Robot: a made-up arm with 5 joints. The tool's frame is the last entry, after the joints.
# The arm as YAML. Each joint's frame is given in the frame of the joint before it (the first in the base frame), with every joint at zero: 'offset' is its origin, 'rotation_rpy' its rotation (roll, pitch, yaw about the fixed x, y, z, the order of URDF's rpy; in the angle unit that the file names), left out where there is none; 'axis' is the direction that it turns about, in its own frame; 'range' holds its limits. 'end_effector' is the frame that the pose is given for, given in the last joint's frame.
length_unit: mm
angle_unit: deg
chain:
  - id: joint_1
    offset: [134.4, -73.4, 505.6]
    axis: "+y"
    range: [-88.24, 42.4]
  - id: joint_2
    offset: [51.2, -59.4, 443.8]
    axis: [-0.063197, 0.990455, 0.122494]
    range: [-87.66, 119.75]
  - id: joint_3
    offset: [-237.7, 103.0, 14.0]
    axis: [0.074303, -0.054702, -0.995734]
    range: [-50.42, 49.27]
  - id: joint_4
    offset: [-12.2, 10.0, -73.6]
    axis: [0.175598, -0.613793, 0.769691]
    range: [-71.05, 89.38]
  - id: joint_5
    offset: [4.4, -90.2, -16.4]
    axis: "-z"
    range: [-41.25, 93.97]
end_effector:
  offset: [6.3, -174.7, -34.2]
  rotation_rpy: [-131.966, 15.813, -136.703]
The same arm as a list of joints. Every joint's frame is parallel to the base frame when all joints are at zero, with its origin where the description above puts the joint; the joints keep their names.
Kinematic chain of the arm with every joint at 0, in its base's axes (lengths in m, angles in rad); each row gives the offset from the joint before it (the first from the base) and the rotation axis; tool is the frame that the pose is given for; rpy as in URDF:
joint_1: xyz 0.1344 -0.0734 0.5056 axis +y
joint_2: xyz 0.0512 -0.0594 0.4438 axis -0.063197 0.990455 0.122494
joint_3: xyz -0.2377 0.103 0.014 axis 0.074303 -0.054702 -0.995734
joint_4: xyz -0.0122 0.01 -0.0736 axis 0.175598 -0.613793 0.769691
joint_5: xyz 0.0044 -0.0902 -0.0164 axis -z
tool: xyz 0.0063 -0.1747 -0.0342 rpy -2.3032 0.276 -2.3859
Joint limits (rad, base to tool): -1.5401..0.74 -1.53..2.09 -0.88..0.8599 -1.2401..1.56 -0.7199..1.6401

